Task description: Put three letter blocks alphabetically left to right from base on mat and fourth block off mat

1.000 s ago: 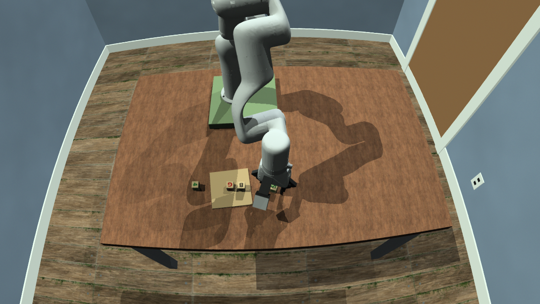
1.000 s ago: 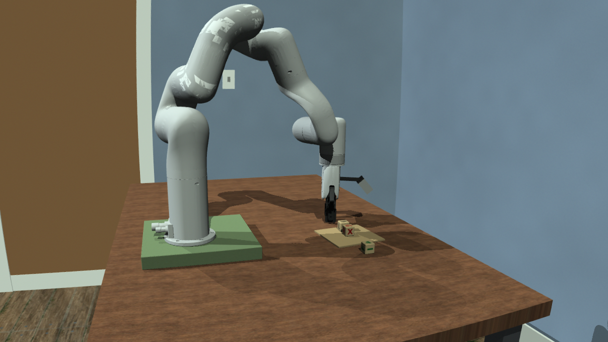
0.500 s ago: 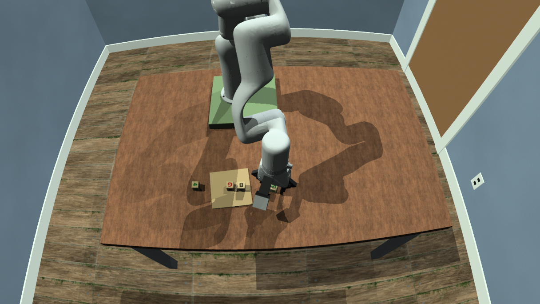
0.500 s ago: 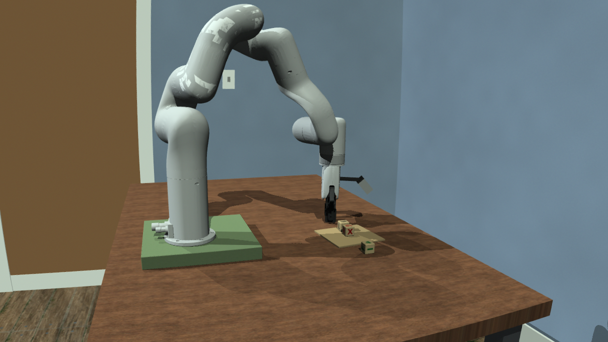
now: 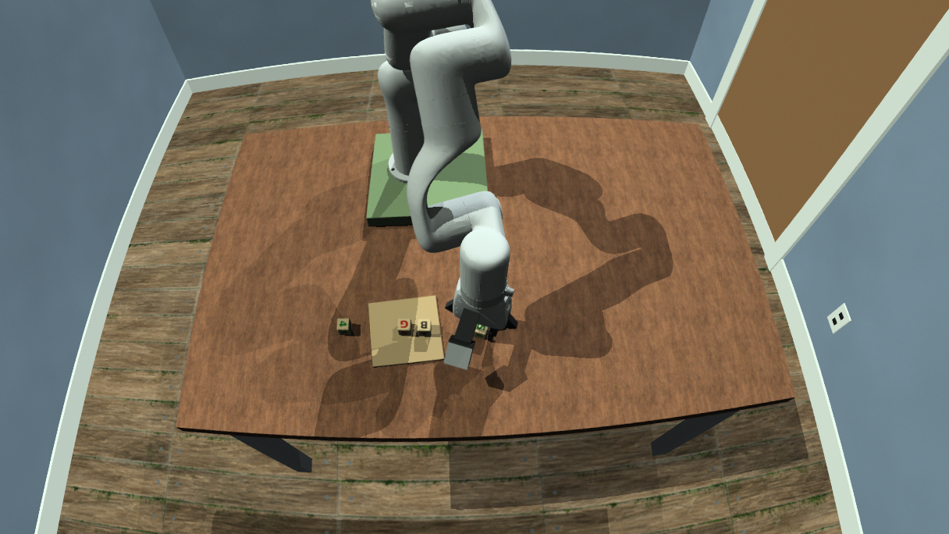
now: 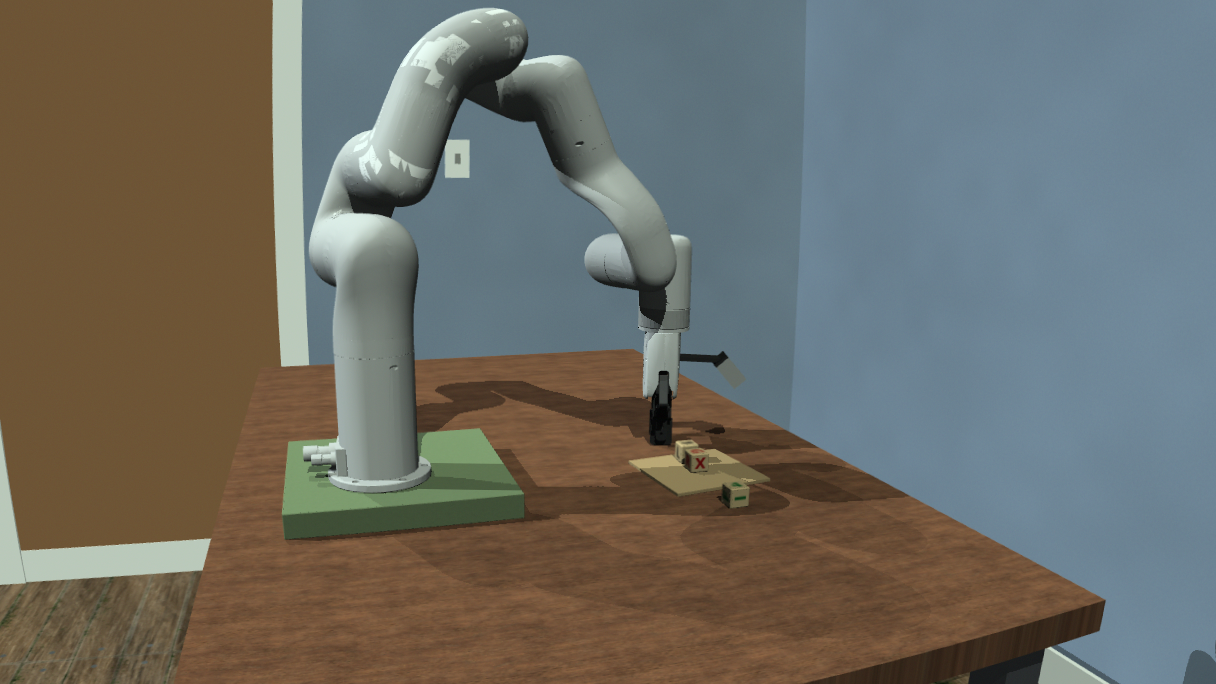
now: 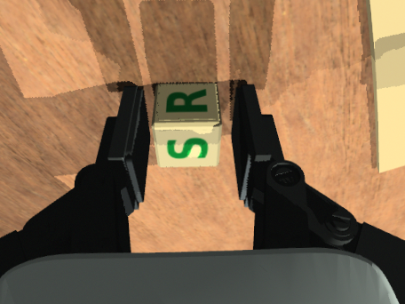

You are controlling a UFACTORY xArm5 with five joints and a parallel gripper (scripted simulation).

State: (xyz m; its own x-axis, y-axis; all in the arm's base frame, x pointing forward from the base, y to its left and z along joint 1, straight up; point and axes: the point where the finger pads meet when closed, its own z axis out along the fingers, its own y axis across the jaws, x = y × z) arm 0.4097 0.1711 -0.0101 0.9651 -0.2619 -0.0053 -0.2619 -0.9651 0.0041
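Now: hand 1 cm short of the tan mat, 15 cm to the left of it and 2 cm above it. Also, from my hand: cream block 1 cm ahead, 27 cm to the right, 1 cm below.
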